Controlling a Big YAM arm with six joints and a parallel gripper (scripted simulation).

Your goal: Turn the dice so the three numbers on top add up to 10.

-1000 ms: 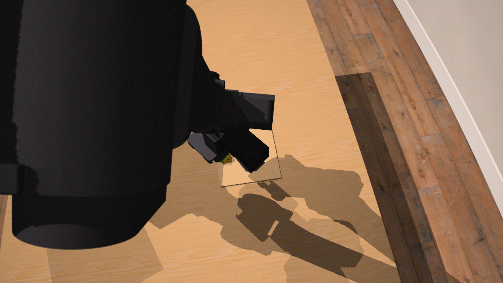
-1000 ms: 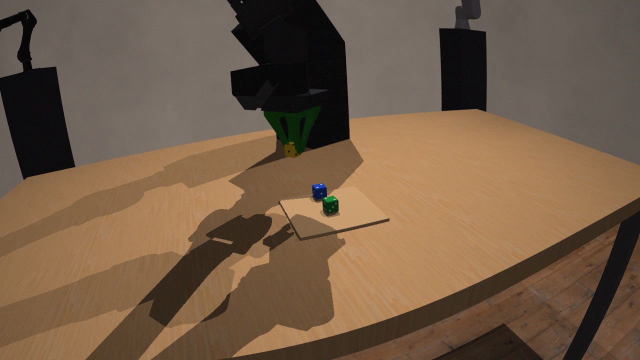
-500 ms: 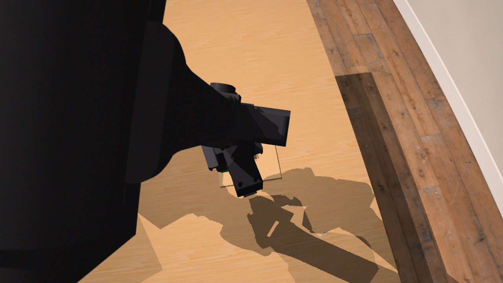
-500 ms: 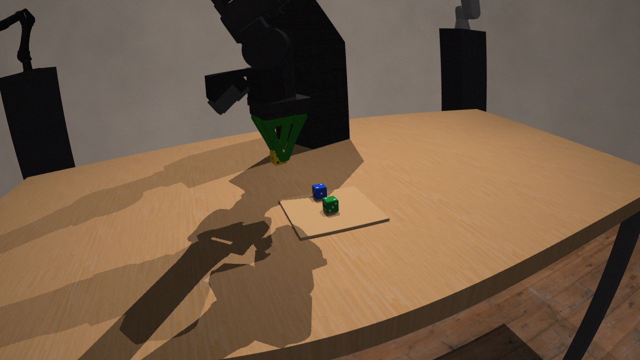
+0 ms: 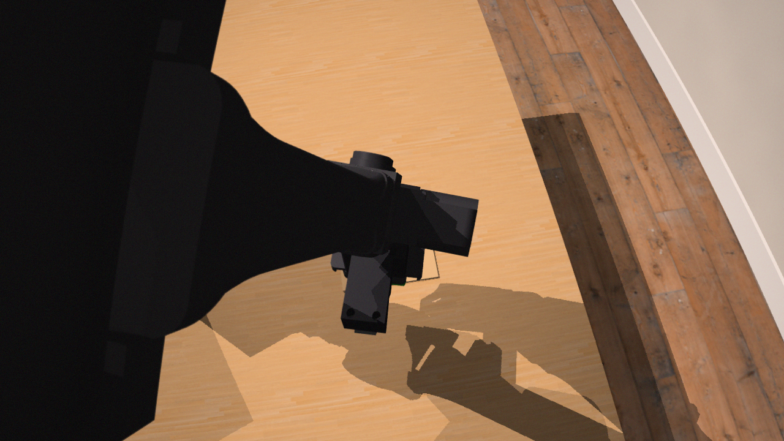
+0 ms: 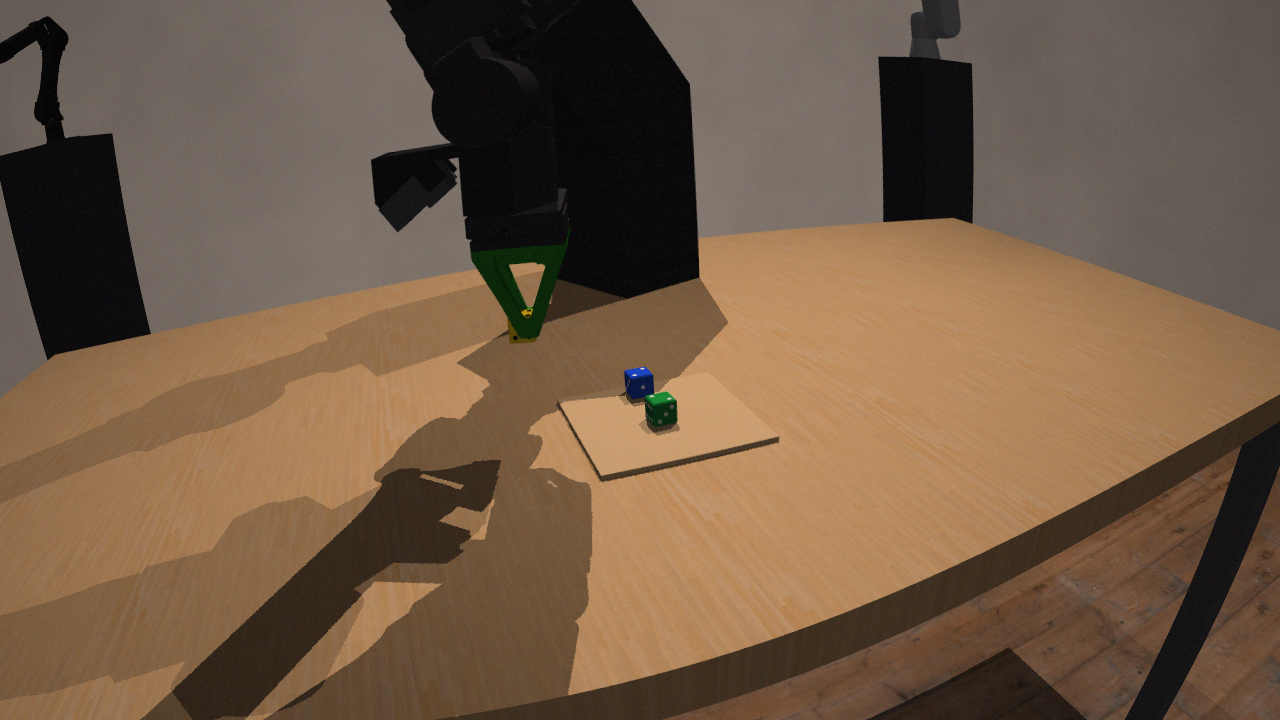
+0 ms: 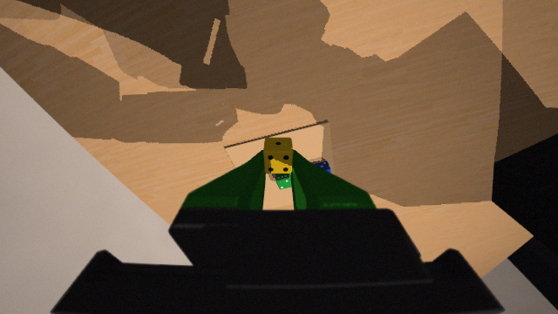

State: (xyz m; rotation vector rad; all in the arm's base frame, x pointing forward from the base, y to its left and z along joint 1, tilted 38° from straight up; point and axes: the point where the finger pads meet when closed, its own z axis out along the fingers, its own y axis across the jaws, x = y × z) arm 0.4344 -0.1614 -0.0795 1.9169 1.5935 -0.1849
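The green die lies 90 mm to the left of my hand, 80 mm below it and 20 mm ahead of it. The rest, counted from my hand: blue die (90 mm to the left, 80 mm below, 40 mm behind); tan mat (100 mm to the left, 90 mm below, 10 mm ahead); yellow die (10 mm to the right).
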